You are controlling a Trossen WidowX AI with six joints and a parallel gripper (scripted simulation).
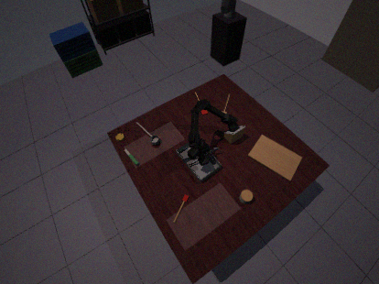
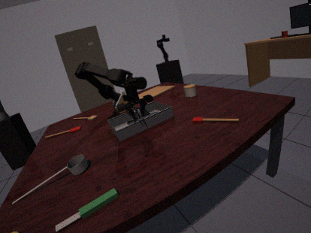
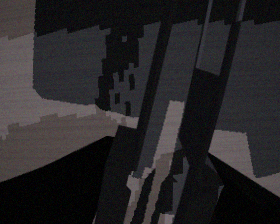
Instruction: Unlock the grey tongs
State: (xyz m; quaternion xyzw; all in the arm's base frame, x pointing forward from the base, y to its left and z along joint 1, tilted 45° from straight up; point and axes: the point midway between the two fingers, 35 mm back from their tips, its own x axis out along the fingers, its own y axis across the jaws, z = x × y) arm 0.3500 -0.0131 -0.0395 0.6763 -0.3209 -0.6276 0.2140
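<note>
The grey roasting tin lies 1 cm ahead of my gripper tip. The rest, counted from my gripper tip: wooden board 50 cm behind, 32 cm to the left, 2 cm below; round tub 9 cm behind, 42 cm to the left, 1 cm above; green-handled knife 43 cm ahead, 33 cm to the right, 2 cm below.
</note>
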